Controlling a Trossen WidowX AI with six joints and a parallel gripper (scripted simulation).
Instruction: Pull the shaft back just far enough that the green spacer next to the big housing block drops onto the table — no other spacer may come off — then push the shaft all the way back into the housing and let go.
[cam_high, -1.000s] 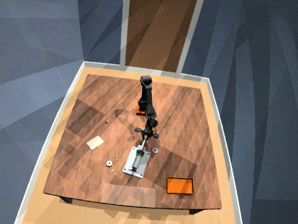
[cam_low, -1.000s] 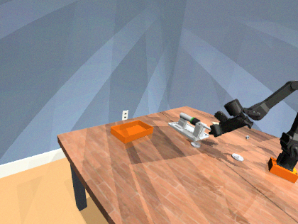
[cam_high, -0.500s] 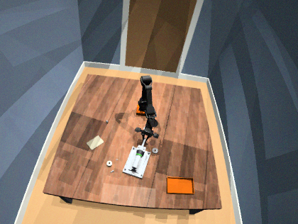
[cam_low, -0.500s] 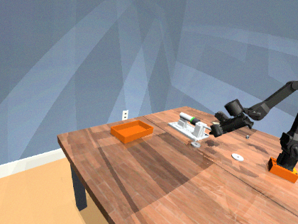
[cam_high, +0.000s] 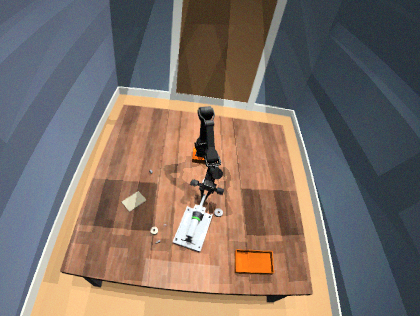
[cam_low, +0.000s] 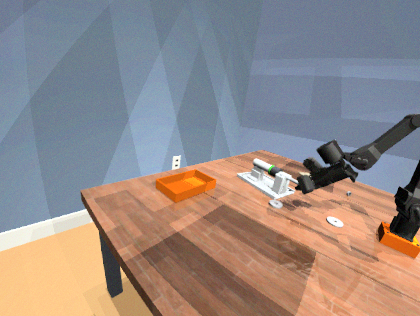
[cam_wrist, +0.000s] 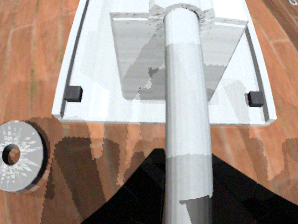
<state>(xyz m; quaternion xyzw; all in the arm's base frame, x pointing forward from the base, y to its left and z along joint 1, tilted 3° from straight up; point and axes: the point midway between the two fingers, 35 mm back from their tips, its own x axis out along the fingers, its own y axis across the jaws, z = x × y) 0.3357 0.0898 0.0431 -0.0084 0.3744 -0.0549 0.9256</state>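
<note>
Right now the grey shaft is 60 mm ahead of my gripper tip, 20 mm above it and 10 mm to the right of it. Round my gripper tip: green spacer (130 mm ahead, 20 mm above, 10 mm to the right); then grey washer (100 mm to the left, 50 mm below, 20 mm ahead); then small part (270 mm ahead, 180 mm to the right, 50 mm below).
</note>
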